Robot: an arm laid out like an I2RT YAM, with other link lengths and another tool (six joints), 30 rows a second.
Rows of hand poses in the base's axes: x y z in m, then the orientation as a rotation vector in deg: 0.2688, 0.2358, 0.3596, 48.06, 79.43, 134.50; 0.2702, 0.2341, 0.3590, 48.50, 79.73, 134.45; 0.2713, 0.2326, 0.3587, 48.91, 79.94, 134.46; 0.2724, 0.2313, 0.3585, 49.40, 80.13, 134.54; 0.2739, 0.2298, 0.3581, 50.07, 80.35, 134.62; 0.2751, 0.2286, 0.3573, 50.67, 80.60, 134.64; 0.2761, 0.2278, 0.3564, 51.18, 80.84, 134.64; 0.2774, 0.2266, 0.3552, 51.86, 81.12, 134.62; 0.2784, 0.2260, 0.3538, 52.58, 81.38, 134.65; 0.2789, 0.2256, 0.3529, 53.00, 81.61, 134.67; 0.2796, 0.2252, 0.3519, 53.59, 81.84, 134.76; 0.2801, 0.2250, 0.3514, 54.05, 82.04, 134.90; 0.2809, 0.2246, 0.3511, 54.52, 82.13, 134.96; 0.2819, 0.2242, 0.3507, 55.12, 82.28, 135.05; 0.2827, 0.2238, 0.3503, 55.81, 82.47, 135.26
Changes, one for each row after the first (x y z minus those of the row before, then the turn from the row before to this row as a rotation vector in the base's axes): 0.0014, -0.0017, -0.0006, -0.08, 0.39, 0.08; 0.0011, -0.0015, -0.0003, -0.01, 0.35, 0.08; 0.0011, -0.0013, -0.0002, 0.05, 0.41, 0.11; 0.0015, -0.0015, -0.0004, 0.07, 0.55, 0.11; 0.0012, -0.0012, -0.0008, 0.01, 0.50, 0.09; 0.0010, -0.0008, -0.0009, -0.01, 0.43, 0.08; 0.0013, -0.0012, -0.0012, -0.01, 0.55, 0.08; 0.0010, -0.0006, -0.0014, 0.04, 0.58, 0.10; 0.0005, -0.0004, -0.0009, -0.01, 0.36, 0.11; 0.0007, -0.0004, -0.0010, 0.06, 0.49, 0.14; 0.0005, -0.0002, -0.0005, 0.08, 0.40, 0.17; 0.0008, -0.0004, -0.0003, 0.08, 0.36, 0.05; 0.0010, -0.0004, -0.0004, 0.10, 0.47, 0.10; 0.0008, -0.0004, -0.0004, 0.17, 0.57, 0.20
